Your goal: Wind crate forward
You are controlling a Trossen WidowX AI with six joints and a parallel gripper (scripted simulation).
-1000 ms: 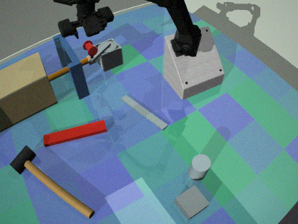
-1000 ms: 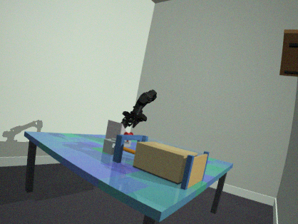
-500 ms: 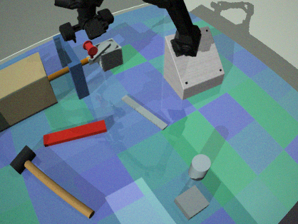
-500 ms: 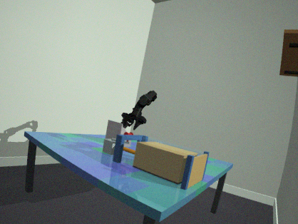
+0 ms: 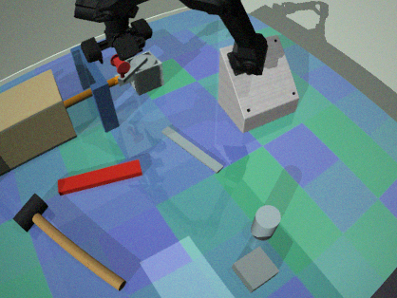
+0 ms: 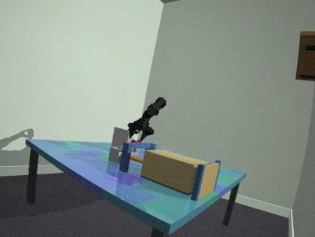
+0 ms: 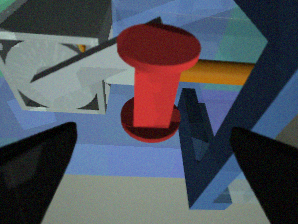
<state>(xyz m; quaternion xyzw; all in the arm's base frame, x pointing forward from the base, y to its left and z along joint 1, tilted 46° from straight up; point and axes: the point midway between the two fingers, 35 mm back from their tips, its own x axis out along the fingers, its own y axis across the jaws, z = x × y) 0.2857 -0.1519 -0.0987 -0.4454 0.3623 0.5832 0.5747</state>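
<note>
Right now the red knob is 20 mm to the left of my gripper tip and 30 mm below it. From my gripper tip the other things lie so: grey flat bar 90 mm behind, 280 mm to the left, 170 mm below; crank handle 30 mm behind, 10 mm to the right, 60 mm below; grey winch 100 mm behind, 50 mm to the right, 140 mm below.
</note>
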